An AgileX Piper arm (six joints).
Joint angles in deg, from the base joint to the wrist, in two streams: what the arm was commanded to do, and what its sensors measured. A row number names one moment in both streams.
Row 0, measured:
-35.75 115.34 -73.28 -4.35 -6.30 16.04
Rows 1 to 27, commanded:
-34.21 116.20 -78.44 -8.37 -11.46 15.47
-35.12 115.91 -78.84 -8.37 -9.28 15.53
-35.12 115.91 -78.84 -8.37 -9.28 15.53
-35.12 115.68 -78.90 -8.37 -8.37 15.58
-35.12 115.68 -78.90 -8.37 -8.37 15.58
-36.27 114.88 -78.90 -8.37 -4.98 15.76
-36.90 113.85 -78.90 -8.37 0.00 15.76
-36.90 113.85 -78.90 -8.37 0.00 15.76
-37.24 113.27 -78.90 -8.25 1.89 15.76
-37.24 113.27 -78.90 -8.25 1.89 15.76
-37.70 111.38 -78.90 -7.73 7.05 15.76
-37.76 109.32 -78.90 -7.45 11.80 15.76
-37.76 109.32 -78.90 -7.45 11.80 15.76
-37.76 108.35 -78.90 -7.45 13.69 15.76
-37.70 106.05 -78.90 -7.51 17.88 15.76
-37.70 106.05 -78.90 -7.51 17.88 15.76
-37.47 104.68 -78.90 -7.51 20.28 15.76
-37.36 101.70 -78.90 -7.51 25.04 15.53
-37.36 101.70 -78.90 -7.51 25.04 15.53
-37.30 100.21 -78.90 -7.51 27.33 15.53
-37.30 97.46 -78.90 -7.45 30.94 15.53
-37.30 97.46 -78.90 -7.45 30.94 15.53
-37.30 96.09 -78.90 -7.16 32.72 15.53
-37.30 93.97 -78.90 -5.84 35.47 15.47
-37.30 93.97 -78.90 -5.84 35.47 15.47
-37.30 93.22 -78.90 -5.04 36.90 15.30
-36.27 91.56 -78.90 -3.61 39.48 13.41
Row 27, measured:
-37.24 93.97 -78.44 -5.44 35.24 15.47
